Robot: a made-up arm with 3 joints. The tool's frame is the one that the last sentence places.
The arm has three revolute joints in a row. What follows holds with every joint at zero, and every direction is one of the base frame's.
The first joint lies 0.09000 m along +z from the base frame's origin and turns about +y.
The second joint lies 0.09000 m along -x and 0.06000 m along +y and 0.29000 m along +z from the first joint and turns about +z.
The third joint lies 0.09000 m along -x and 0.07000 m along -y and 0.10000 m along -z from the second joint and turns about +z.
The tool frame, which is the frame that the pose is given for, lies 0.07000 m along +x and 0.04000 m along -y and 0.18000 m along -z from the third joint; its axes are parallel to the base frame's.
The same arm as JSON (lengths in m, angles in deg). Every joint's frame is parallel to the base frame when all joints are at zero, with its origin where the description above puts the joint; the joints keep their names.
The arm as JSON. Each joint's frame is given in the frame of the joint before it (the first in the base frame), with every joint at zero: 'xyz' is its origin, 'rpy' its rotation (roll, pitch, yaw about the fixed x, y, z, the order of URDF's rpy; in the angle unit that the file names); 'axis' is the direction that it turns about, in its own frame. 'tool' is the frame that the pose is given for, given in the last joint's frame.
{"units": {"length": "m", "angle": "deg"}, "joints": [
  {"name": "joint 1", "type": "revolute", "origin": {"xyz": [0.0, 0.0, 0.09], "rpy": [0.0, 0.0, 0.0]}, "axis": [0.0, 1.0, 0.0]},
  {"name": "joint 2", "type": "revolute", "origin": {"xyz": [-0.09, 0.06, 0.29], "rpy": [0.0, 0.0, 0.0]}, "axis": [0.0, 0.0, 1.0]},
  {"name": "joint 3", "type": "revolute", "origin": {"xyz": [-0.09, -0.07, -0.1], "rpy": [0.0, 0.0, 0.0]}, "axis": [0.0, 0.0, 1.0]}
], "tool": {"origin": {"xyz": [0.07, -0.04, -0.18], "rpy": [0.0, 0.0, 0.0]}}}

